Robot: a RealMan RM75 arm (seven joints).
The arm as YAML. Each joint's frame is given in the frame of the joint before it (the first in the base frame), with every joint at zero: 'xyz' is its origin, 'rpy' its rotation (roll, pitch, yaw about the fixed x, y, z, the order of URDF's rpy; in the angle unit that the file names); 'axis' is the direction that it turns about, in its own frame. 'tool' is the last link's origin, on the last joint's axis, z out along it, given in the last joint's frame.
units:
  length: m
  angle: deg
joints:
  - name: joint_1
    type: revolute
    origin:
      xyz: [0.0, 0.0, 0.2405]
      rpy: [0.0, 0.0, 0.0]
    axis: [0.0, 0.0, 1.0]
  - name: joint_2
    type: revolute
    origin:
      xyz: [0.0, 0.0, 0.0]
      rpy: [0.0, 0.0, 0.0]
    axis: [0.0, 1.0, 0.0]
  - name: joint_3
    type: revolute
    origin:
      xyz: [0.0, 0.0, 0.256]
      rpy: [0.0, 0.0, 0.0]
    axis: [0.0, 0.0, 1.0]
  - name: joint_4
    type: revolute
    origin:
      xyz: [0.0, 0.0, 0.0]
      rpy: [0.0, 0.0, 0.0]
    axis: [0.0, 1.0, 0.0]
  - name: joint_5
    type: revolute
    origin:
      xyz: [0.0, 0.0, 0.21]
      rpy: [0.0, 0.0, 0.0]
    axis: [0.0, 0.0, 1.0]
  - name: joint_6
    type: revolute
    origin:
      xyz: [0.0, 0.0, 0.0]
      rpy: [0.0, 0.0, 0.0]
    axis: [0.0, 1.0, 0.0]
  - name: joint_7
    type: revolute
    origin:
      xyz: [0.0, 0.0, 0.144]
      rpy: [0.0, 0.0, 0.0]
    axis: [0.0, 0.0, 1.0]
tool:
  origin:
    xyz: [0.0, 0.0, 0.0]
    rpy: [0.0, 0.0, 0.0]
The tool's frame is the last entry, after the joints.
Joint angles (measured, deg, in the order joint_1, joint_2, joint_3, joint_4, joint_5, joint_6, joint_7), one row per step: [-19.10, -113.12, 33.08, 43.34, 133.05, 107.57, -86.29]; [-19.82, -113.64, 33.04, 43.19, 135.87, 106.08, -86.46]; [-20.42, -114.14, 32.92, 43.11, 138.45, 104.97, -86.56]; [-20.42, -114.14, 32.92, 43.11, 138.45, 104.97, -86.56]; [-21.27, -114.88, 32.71, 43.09, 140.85, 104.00, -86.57]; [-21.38, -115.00, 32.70, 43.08, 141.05, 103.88, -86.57]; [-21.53, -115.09, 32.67, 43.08, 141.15, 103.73, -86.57]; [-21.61, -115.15, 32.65, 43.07, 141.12, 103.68, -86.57]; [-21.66, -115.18, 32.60, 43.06, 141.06, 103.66, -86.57]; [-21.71, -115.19, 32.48, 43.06, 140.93, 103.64, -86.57]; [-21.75, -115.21, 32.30, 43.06, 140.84, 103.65, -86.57]
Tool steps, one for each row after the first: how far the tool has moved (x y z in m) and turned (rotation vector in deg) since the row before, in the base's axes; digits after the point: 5 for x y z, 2 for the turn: [-0.00277, 0.00159, -0.00582, -1.24, 2.21, 0.57]; [-0.00231, 0.00065, -0.00495, -1.20, 1.89, 0.40]; [0.00000, 0.00000, 0.00000, 0.00, 0.00, 0.00]; [0.00003, 0.00198, -0.00607, -1.12, 1.50, -0.05]; [0.00030, 0.00037, -0.00095, -0.10, 0.10, -0.04]; [0.00047, 0.00090, -0.00064, 0.03, 0.08, -0.09]; [0.00049, 0.00053, -0.00042, 0.05, -0.06, -0.07]; [0.00035, 0.00040, -0.00015, 0.08, -0.08, -0.03]; [0.00036, 0.00060, 0.00016, 0.20, -0.12, -0.02]; [0.00030, 0.00043, 0.00017, 0.20, -0.15, 0.02]
